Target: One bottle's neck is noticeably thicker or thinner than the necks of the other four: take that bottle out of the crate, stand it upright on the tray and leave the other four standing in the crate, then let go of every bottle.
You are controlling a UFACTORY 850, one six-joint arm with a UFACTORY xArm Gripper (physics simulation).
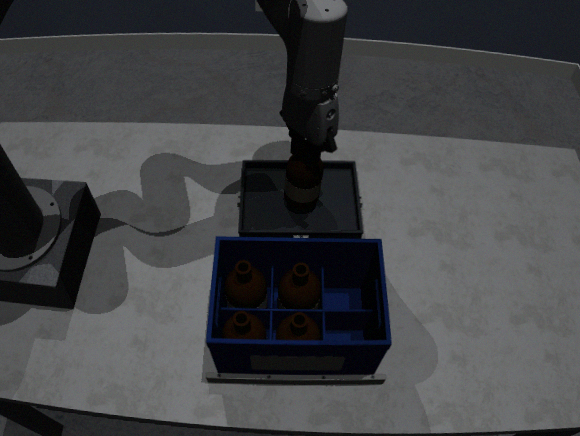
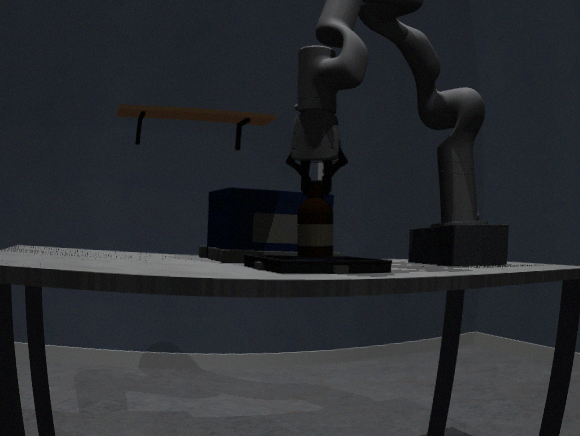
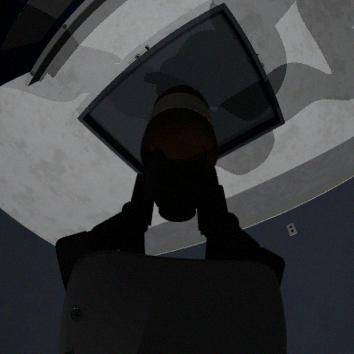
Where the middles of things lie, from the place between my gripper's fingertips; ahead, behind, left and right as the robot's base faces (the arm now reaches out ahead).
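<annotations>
Pale rail (image 1: 280, 379): 39 cm to the right of my hand, 3 cm ahead of it, 14 cm below it. Brown bottle (image 2: 315, 215): my hand is 5 cm above it.
</annotations>
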